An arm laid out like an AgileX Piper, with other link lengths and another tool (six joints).
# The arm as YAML. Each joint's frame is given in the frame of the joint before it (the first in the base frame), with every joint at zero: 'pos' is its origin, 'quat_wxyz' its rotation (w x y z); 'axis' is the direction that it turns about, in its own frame. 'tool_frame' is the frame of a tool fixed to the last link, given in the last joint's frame.
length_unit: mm
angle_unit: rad
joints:
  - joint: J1
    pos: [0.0, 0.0, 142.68]
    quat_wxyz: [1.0, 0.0, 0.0, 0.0]
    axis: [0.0, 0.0, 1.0]
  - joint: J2
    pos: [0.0, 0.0, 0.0]
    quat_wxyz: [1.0, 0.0, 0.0, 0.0]
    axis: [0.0, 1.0, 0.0]
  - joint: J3
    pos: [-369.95, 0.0, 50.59]
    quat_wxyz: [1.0, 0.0, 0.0, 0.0]
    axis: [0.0, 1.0, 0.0]
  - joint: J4
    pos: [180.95, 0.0, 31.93]
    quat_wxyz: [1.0, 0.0, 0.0, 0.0]
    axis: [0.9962, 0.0, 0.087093]
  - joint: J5
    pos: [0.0, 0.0, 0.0]
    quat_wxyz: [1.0, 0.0, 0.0, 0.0]
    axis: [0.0, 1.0, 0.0]
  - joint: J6
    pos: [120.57, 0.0, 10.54]
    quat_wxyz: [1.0, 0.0, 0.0, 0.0]
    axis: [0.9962, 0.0, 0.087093]
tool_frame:
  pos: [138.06, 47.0, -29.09]
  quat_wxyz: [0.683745, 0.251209, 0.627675, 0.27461]
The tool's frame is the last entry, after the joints.
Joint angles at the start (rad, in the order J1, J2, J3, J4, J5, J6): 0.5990 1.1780 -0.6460 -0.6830 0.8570 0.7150
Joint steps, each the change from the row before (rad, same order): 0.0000 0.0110 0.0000 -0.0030 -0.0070 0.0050; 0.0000 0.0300 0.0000 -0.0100 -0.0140 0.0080; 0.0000 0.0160 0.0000 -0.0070 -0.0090 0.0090; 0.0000 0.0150 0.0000 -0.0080 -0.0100 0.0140; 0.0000 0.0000 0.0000 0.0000 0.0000 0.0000; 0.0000 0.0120 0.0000 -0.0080 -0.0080 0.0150; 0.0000 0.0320 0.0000 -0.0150 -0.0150 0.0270; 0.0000 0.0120 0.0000 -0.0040 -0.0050 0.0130; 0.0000 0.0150 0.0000 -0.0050 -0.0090 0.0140
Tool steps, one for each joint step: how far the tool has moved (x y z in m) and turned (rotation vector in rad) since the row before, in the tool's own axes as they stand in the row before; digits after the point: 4 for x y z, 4 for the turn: 0.0000 0.0023 0.0017 0.0013 0.0024 -0.0022; -0.0001 0.0045 0.0047 0.0087 0.0060 -0.0129; -0.0004 0.0030 0.0026 0.0031 0.0020 -0.0033; -0.0006 0.0035 0.0025 0.0014 0.0009 0.0014; 0.0000 0.0000 0.0000 0.0000 0.0000 0.0000; -0.0007 0.0029 0.0021 0.0011 -0.0004 0.0038; -0.0004 0.0057 0.0055 0.0088 0.0043 0.0013; 0.0002 0.0022 0.0020 0.0039 0.0028 0.0045; 0.0003 0.0033 0.0025 0.0021 0.0036 0.0033
